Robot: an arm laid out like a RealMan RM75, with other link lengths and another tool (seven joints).
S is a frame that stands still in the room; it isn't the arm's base.
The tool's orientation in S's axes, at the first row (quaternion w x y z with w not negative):
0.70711, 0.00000, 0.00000, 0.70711
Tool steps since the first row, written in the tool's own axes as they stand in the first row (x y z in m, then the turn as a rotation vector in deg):
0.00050, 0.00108, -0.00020, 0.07, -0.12, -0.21
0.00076, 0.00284, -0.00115, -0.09, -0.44, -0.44
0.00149, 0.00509, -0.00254, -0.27, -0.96, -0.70
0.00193, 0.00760, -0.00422, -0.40, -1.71, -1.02
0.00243, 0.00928, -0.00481, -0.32, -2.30, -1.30
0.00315, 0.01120, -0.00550, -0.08, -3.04, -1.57
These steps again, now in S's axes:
-0.00108, 0.00050, -0.00020, 0.12, 0.07, -0.21
-0.00284, 0.00076, -0.00115, 0.44, -0.09, -0.44
-0.00509, 0.00149, -0.00254, 0.96, -0.27, -0.70
-0.00760, 0.00193, -0.00422, 1.71, -0.40, -1.02
-0.00928, 0.00243, -0.00481, 2.30, -0.32, -1.30
-0.01120, 0.00315, -0.00550, 3.04, -0.08, -1.57

